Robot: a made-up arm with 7 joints. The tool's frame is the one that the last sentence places.
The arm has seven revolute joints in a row. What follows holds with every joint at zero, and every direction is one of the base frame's.
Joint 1 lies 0.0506 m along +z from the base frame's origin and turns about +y.
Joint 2 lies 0.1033 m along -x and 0.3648 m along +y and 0.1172 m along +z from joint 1 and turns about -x.
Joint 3 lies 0.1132 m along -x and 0.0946 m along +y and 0.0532 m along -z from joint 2 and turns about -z.
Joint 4 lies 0.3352 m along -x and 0.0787 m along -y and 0.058 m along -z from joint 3 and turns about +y.
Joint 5 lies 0.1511 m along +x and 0.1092 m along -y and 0.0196 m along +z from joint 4 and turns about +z.
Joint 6 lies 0.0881 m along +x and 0.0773 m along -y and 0.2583 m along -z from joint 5 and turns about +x.
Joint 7 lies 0.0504 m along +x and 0.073 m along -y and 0.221 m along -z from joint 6 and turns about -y.
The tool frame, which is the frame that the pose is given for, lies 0.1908 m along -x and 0.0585 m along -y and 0.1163 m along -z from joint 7; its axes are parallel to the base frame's.
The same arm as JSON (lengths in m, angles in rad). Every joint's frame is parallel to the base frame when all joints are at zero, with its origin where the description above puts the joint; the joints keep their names.
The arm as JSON. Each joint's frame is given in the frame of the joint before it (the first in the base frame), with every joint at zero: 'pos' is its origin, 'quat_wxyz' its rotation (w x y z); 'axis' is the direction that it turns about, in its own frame. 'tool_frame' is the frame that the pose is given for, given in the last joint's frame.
{"length_unit": "m", "angle_unit": "rad", "joints": [
  {"joint": "joint 1", "pos": [0.0, 0.0, 0.0506], "quat_wxyz": [1.0, 0.0, 0.0, 0.0], "axis": "+y"},
  {"joint": "joint 2", "pos": [-0.1033, 0.3648, 0.1172], "quat_wxyz": [1.0, 0.0, 0.0, 0.0], "axis": "-x"},
  {"joint": "joint 3", "pos": [-0.1132, 0.0946, -0.0532], "quat_wxyz": [1.0, 0.0, 0.0, 0.0], "axis": "-z"},
  {"joint": "joint 4", "pos": [-0.3352, -0.0787, -0.058], "quat_wxyz": [1.0, 0.0, 0.0, 0.0], "axis": "+y"},
  {"joint": "joint 5", "pos": [0.1511, -0.1092, 0.0196], "quat_wxyz": [1.0, 0.0, 0.0, 0.0], "axis": "+z"},
  {"joint": "joint 6", "pos": [0.0881, -0.0773, -0.2583], "quat_wxyz": [1.0, 0.0, 0.0, 0.0], "axis": "+x"},
  {"joint": "joint 7", "pos": [0.0504, -0.073, -0.221], "quat_wxyz": [1.0, 0.0, 0.0, 0.0], "axis": "-y"}
], "tool_frame": {"pos": [-0.1908, -0.0585, -0.1163], "quat_wxyz": [1.0, 0.0, 0.0, 0.0]}}

